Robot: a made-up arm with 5 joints.
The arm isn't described. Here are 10 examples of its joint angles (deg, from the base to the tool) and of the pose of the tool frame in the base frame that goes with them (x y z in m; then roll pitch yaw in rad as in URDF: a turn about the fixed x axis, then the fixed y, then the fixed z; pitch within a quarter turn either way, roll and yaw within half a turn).
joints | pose
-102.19 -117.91 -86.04 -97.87 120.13 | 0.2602 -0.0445 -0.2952 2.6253 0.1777 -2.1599
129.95 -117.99 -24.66 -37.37 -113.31 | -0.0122 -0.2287 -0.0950 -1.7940 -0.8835 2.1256
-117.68 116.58 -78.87 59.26 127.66 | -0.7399 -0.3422 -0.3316 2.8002 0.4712 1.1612
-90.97 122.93 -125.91 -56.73 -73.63 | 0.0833 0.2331 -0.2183 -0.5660 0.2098 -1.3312
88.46 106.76 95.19 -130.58 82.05 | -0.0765 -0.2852 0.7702 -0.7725 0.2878 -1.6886
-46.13 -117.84 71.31 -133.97 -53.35 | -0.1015 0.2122 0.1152 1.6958 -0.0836 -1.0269
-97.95 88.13 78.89 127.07 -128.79 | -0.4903 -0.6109 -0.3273 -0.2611 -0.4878 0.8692
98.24 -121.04 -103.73 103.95 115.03 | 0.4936 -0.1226 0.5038 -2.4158 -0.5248 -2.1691
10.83 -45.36 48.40 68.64 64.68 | 0.7321 0.0569 0.0251 0.9654 0.3607 1.2728
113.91 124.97 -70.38 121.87 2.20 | -0.0456 -0.2231 0.7599 0.8410 -0.0932 0.4715
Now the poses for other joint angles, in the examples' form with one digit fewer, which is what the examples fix.
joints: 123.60 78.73 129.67 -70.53 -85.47
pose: -0.218 -0.535 0.291 -1.004 -0.341 1.908
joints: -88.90 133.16 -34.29 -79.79 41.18
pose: 0.117 -0.179 -0.201 -1.760 0.663 -0.301
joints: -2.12 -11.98 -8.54 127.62 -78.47
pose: 0.389 0.454 -0.109 -2.274 0.167 -1.342
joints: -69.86 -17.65 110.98 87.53 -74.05
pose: 0.108 -0.199 -0.708 -1.453 -0.940 3.067
